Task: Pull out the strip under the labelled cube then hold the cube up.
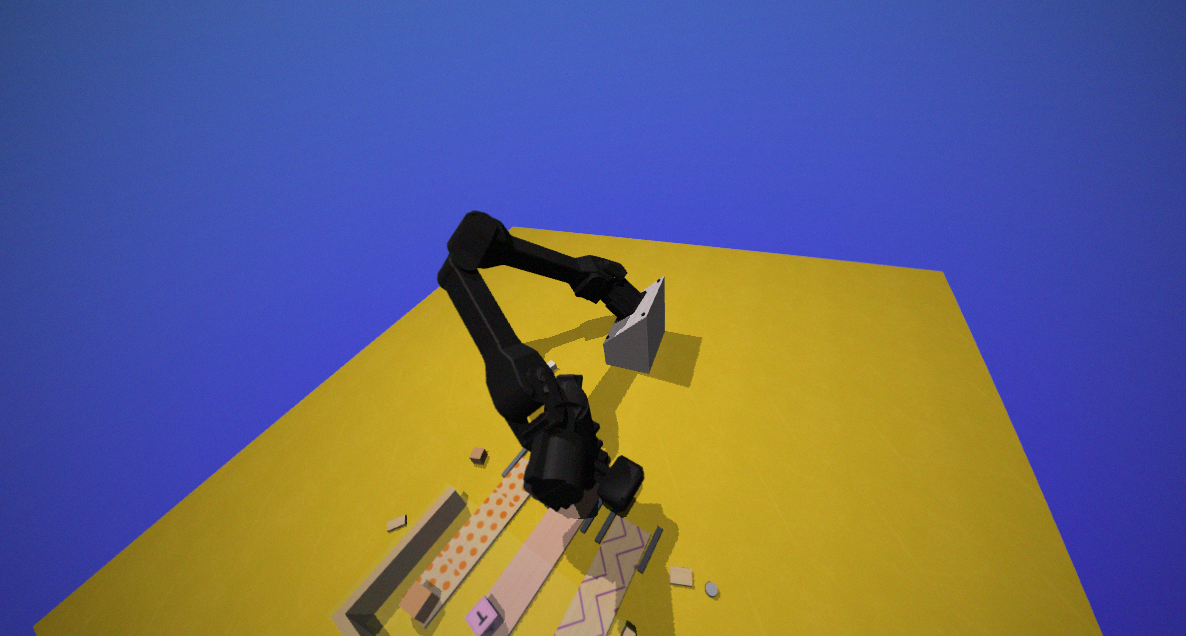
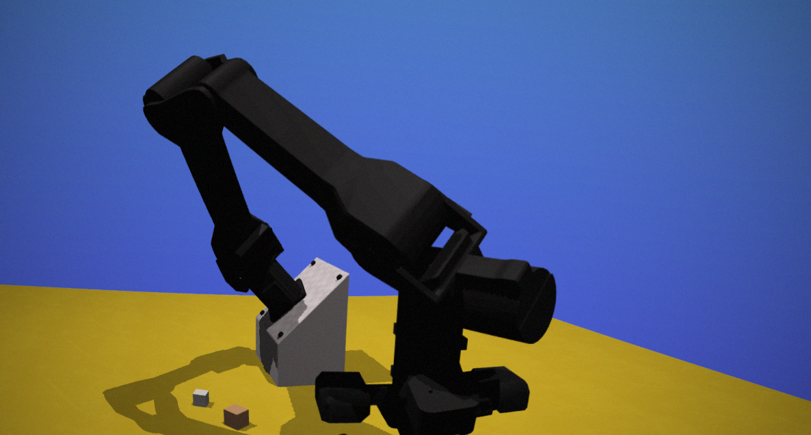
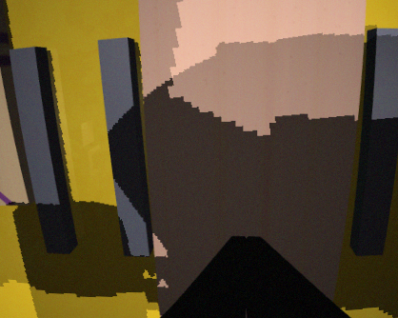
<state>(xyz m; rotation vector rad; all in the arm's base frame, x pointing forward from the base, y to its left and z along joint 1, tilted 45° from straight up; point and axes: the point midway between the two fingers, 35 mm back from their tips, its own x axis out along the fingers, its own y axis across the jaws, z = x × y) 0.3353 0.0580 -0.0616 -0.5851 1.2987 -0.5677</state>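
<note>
Right now the labelled pink cube is 210 mm ahead of my gripper tip, 20 mm above it and 10 mm to the right of it.
</note>
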